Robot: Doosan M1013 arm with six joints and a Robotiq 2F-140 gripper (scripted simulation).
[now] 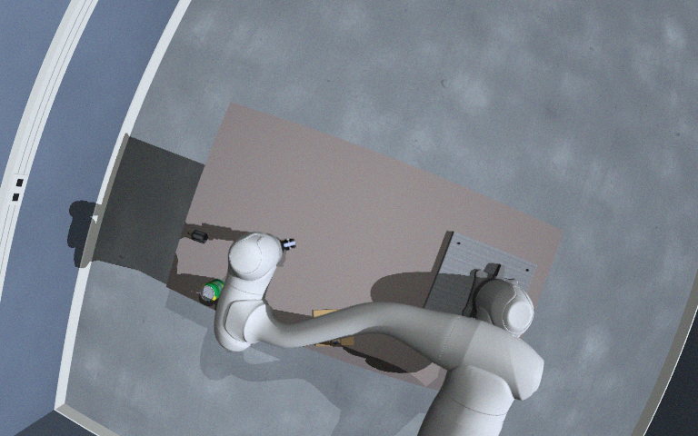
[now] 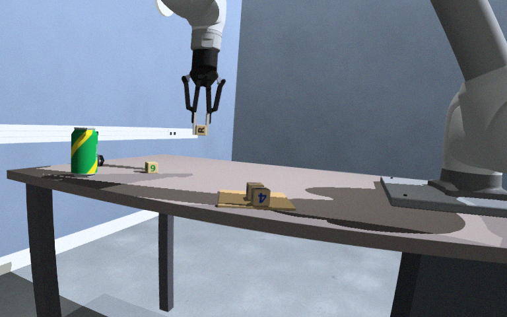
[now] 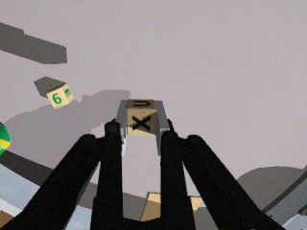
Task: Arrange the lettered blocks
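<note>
Right now the wooden block is 240 mm behind my hand, 260 mm to the left of it and 130 mm below it. From my hand the other things lie so: yellow can 220 mm ahead, 240 mm to the left, 80 mm below; tan mat 240 mm behind, 260 mm to the left, 140 mm below; small dark object 340 mm ahead, 80 mm to the left, 130 mm below.
</note>
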